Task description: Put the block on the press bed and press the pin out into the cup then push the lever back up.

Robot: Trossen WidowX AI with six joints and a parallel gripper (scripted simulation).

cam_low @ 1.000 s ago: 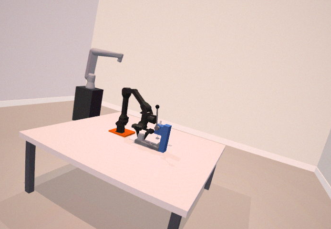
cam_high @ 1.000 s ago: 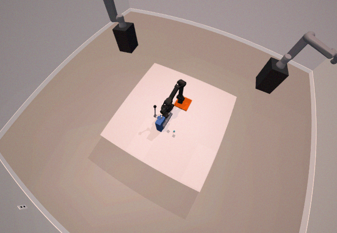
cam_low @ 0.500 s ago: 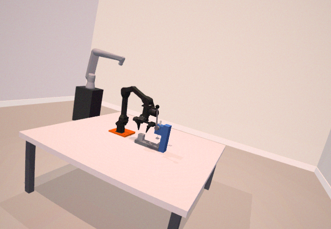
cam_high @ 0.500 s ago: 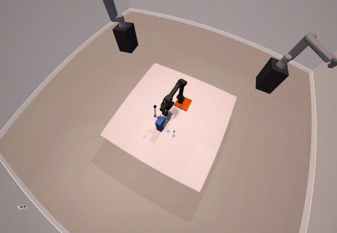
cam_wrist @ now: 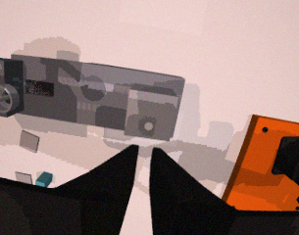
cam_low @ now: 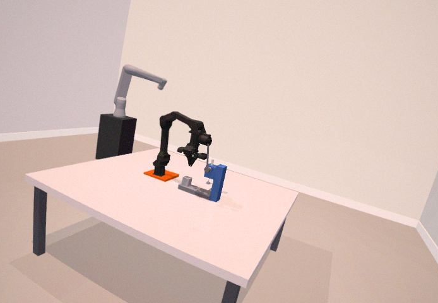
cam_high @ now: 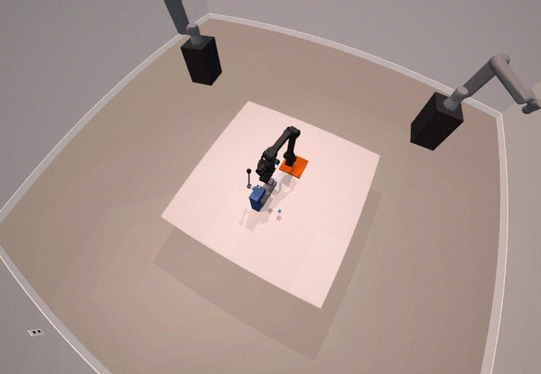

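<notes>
The pale pin lies 10 mm to the left of my gripper tip and 80 mm below it. The rest, counted from my gripper tip: lever (120 mm ahead, 80 mm to the right, 120 mm above).
</notes>
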